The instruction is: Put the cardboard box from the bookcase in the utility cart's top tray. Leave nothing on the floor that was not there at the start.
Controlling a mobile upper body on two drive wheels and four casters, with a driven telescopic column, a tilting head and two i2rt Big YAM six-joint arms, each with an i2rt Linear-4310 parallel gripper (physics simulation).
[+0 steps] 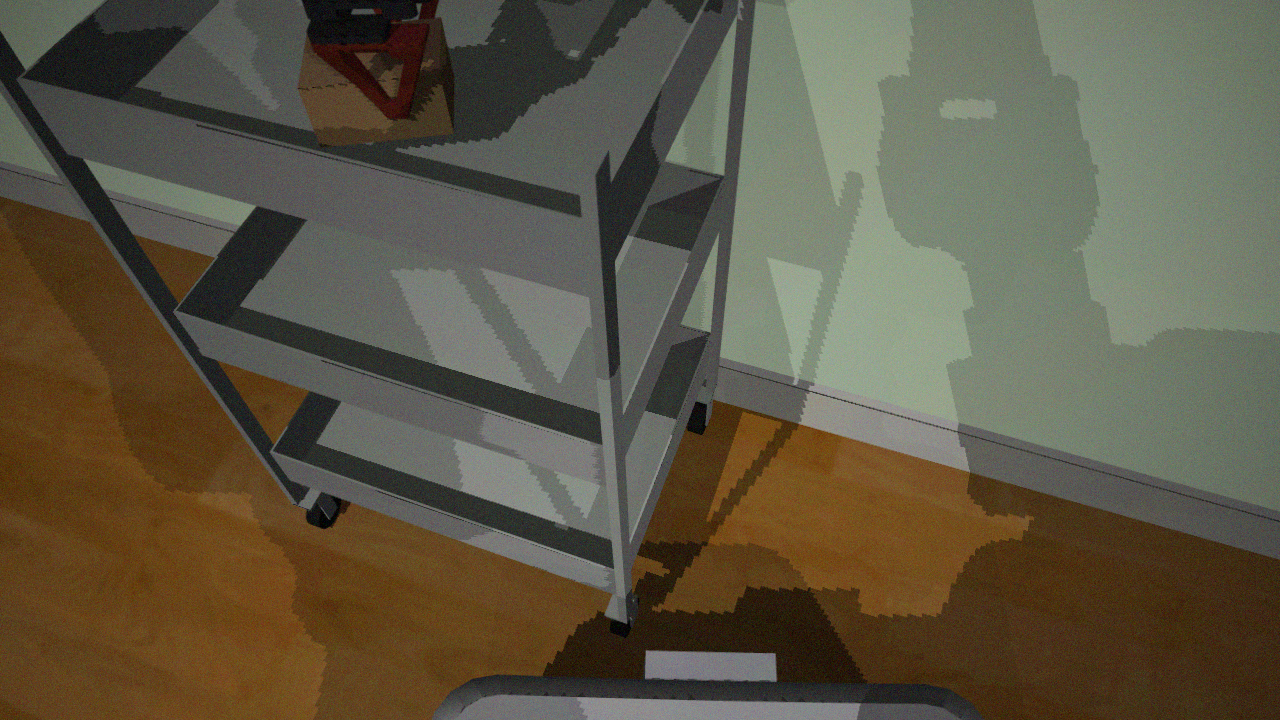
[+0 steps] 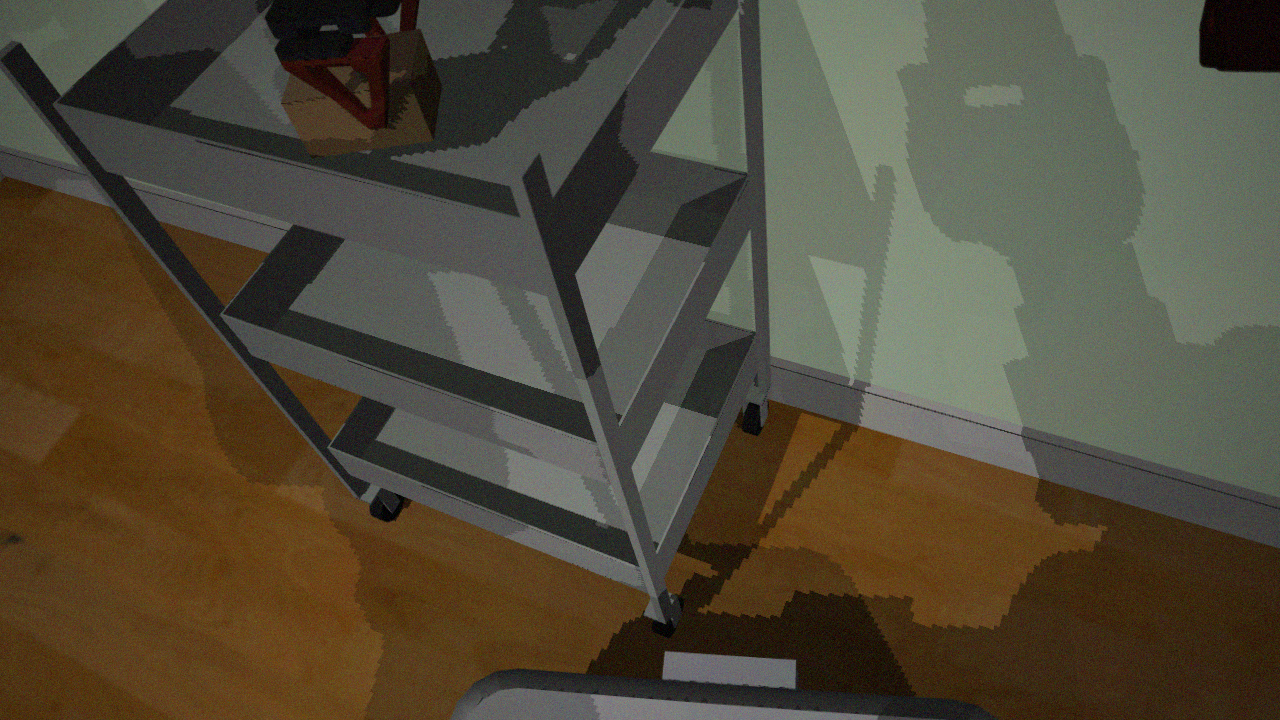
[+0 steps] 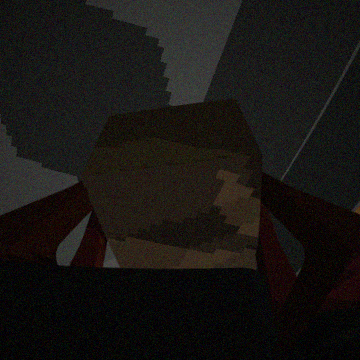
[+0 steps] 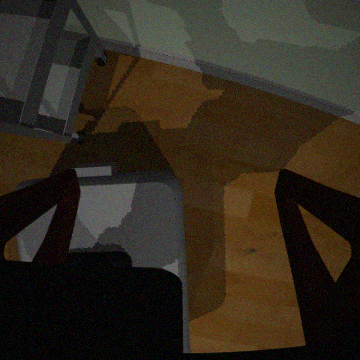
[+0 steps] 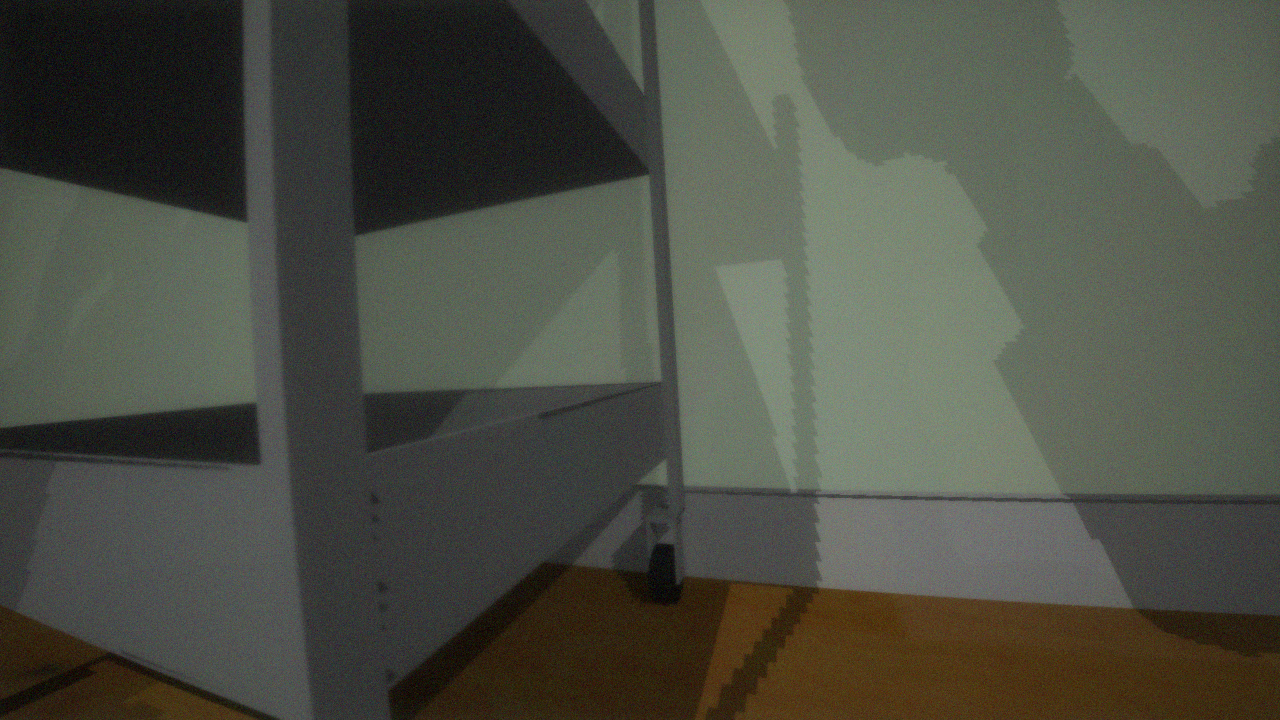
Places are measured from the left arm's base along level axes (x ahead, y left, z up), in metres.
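Pixels of known places: left gripper, fingertip midpoint: (image 1: 407,85) (image 2: 390,95) (image 3: 179,179); right gripper, fingertip midpoint: (image 4: 177,179).
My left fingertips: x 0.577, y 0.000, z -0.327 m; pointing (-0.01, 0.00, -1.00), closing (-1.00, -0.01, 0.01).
Behind a point stands the place of what it marks.
The cardboard box (image 1: 344,105) @(x 0.541, y 0.033, z -0.314 m) (image 2: 326,116) @(x 0.542, y 0.032, z -0.313 m) (image 3: 150,200) @(x 0.587, y -0.012, z -0.297 m) is brown and sits between the red fingers of my left gripper (image 1: 407,62) @(x 0.577, y 0.000, z -0.327 m) (image 2: 393,71) @(x 0.577, y 0.000, z -0.327 m) (image 3: 179,179) @(x 0.577, y 0.000, z -0.327 m), which is shut on it. Both are within the outline of the utility cart's top tray (image 1: 313,179) @(x 0.502, y 0.051, z -0.341 m) (image 2: 313,189) @(x 0.497, y 0.037, z -0.337 m), near its front wall at the left. I cannot tell whether the box's underside touches the tray floor. My right gripper (image 4: 177,179) @(x 0.346, y -0.461, z -0.132 m) is open with empty fingers, high above the floor and right of the cart. The bookcase does not show.
The cart's grey corner post (image 1: 611,429) @(x 0.430, y -0.137, z -0.527 m) (image 2: 617,465) @(x 0.433, y -0.140, z -0.590 m) (image 5: 313,358) @(x 0.436, y -0.141, z -0.818 m) stands close in front of my base (image 1: 716,709) @(x 0.290, y -0.229, z -0.786 m) (image 2: 733,704) @(x 0.299, y -0.232, z -0.787 m) (image 4: 105,200) @(x 0.252, y -0.270, z -0.786 m). The pale green wall (image 1: 1163,223) @(x 0.675, y -0.640, z -0.550 m) (image 5: 895,402) @(x 0.738, y -0.441, z -0.876 m) with its skirting runs behind the cart. Two lower trays sit under the top one.
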